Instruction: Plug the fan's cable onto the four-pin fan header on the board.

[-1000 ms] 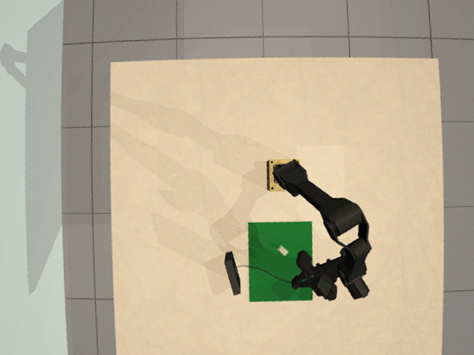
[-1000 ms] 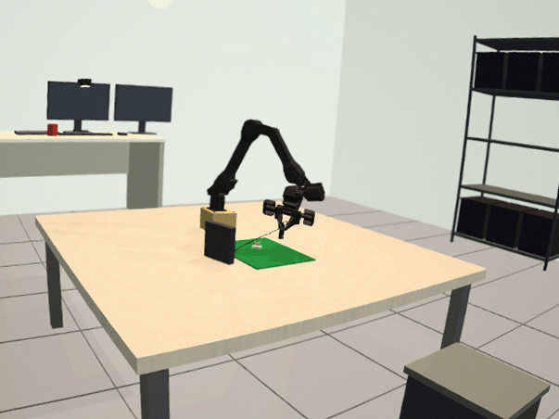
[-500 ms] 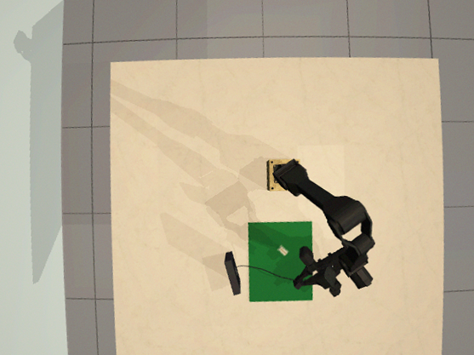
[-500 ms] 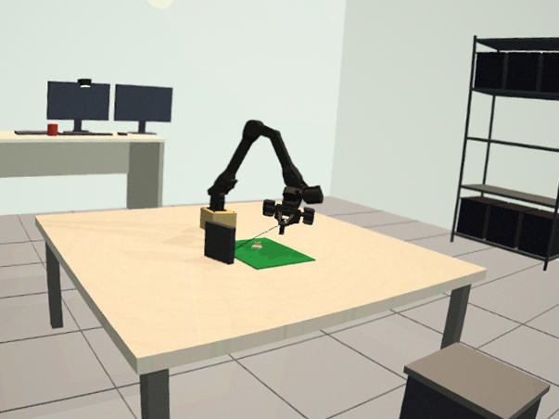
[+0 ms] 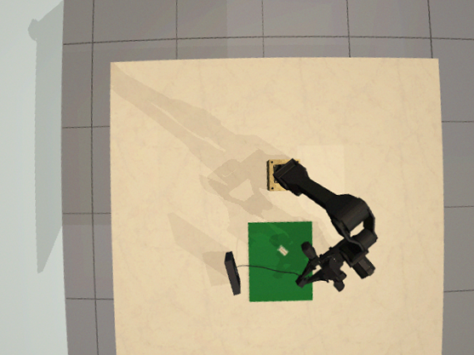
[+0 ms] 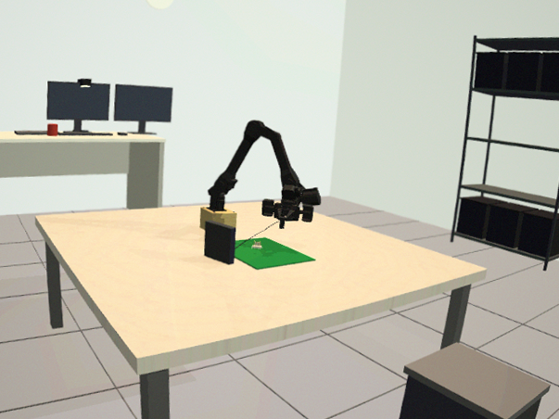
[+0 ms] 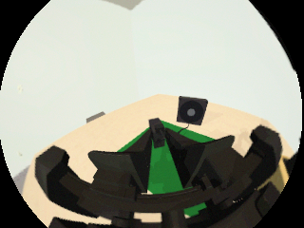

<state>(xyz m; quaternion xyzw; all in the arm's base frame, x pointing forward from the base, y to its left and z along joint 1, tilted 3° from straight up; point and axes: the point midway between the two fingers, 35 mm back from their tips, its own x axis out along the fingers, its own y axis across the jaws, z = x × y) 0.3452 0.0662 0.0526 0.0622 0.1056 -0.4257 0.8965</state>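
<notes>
Now: gripper tip 13 cm above the green board, 6 cm to the left of it and 3 cm past it. The rest, counted from my gripper tip: dark plug: 1 cm below; black fan: 22 cm to the right, 6 cm below, 3 cm behind; four-pin header: 12 cm below, 8 cm behind, 4 cm to the right.
</notes>
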